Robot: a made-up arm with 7 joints. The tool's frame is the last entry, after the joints.
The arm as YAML. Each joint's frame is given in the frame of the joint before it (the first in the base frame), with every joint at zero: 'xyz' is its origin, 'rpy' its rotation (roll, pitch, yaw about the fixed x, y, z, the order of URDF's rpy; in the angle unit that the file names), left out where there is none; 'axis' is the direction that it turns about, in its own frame. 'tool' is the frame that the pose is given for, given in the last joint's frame.
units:
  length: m
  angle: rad
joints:
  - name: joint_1
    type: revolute
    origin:
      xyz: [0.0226, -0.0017, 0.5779]
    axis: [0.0, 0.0, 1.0]
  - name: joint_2
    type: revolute
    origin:
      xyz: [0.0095, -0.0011, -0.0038]
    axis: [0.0, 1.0, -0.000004]
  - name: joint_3
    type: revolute
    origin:
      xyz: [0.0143, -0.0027, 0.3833]
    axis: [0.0, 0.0, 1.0]
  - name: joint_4
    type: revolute
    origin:
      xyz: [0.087, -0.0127, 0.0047]
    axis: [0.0, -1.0, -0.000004]
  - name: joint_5
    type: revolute
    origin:
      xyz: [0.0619, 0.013, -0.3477]
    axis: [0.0, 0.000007, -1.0]
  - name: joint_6
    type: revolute
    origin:
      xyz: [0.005, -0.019, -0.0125]
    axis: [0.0, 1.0, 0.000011]
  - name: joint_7
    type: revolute
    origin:
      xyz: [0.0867, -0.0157, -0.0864]
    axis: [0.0, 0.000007, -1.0]
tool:
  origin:
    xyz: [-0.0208, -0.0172, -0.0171]
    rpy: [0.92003, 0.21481, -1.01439]
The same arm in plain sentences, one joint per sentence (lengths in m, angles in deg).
The arm has seven revolute joints in a row. What follows holds with every joint at zero, and every direction is one of the base frame's. Joint 1 is mounted 0.0226 m along +x and 0.0017 m along -y and 0.5779 m along +z from the base frame's origin and rotates about +z. Joint 2 is mounted 0.0095 m along +x and 0.0011 m along -y and 0.0038 m along -z from joint 1 and rotates about +y. Joint 3 is mounted 0.0143 m along +x and 0.0027 m along -y and 0.3833 m along +z from joint 2 and rotates about +z. Joint 4 is mounted 0.087 m along +x and 0.0127 m along -y and 0.0047 m along +z from joint 3 and rotates about -y. Joint 5 is mounted 0.0619 m along +x and 0.013 m along +y and 0.3477 m along -z from joint 4 and rotates about -z. Joint 6 is mounted 0.005 m along +x and 0.019 m along -y and 0.0125 m along -z from joint 5 and rotates about +y. Joint 7 is mounted 0.0867 m along +x and 0.0157 m along -y and 0.0864 m along -z from joint 6 and rotates about -z. The tool frame, which is the frame that the pose is given for, is mounted 0.0208 m along -x and 0.0172 m along -y and 0.0171 m along -z from joint 7; its axes are the base frame's turned by roll 52.71, pitch 12.31 and yaw -58.12 deg (as in URDF: about the fixed x, then y, then z).
